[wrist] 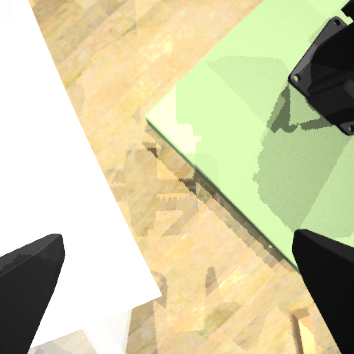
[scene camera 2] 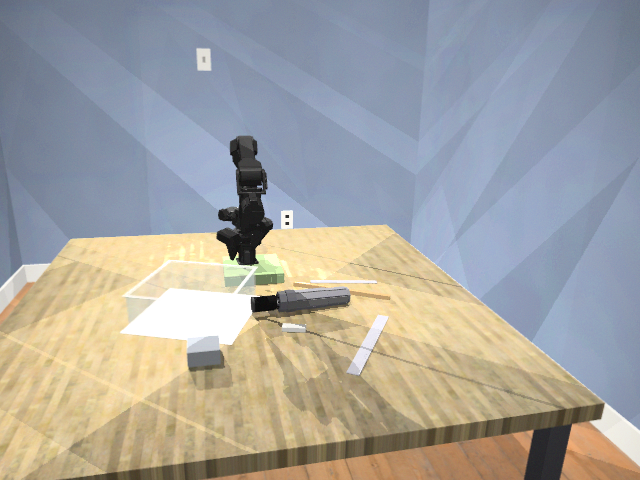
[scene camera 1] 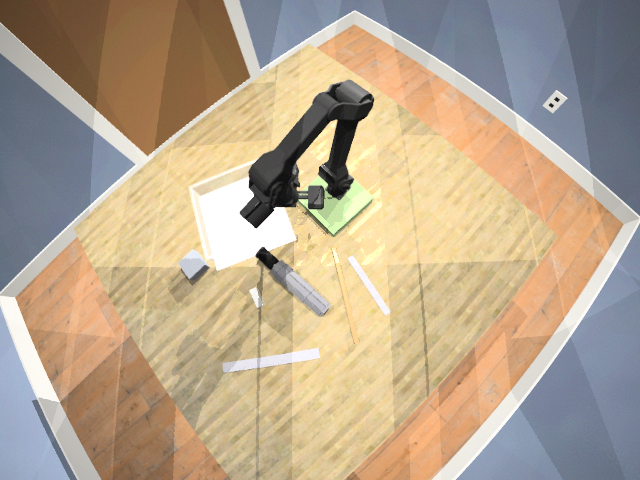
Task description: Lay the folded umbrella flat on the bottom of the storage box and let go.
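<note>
The folded umbrella, grey with a black handle, lies on the table outside the storage box, its handle end close to the box's edge. Whether they touch, I cannot tell. The storage box has clear walls, a pale rim and a bright white flat surface inside. My gripper is open and empty, raised between the box and the green base plate. In the wrist view one finger is over the white surface and the other over the plate's edge. The umbrella does not show in the wrist view.
The green base plate carries the arm. A grey block stands beside the box. A small white block, a thin wooden stick and two white strips lie around the umbrella.
</note>
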